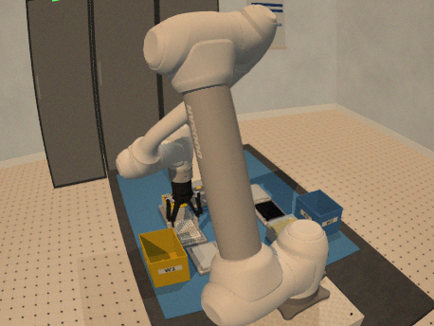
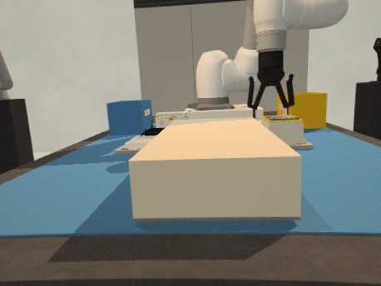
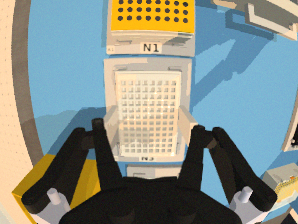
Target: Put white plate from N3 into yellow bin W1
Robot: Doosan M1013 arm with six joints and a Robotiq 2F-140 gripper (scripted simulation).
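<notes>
Now: hand 17 cm past the yellow bin W1, 16 cm to the right of it and 1 cm above it. The rest, counted from my hand: white plate 2 cm below; flat tray 18 cm behind, 3 cm below, 1 cm to the right; yellow well plate 16 cm ahead, 2 cm to the right, 1 cm above.
</notes>
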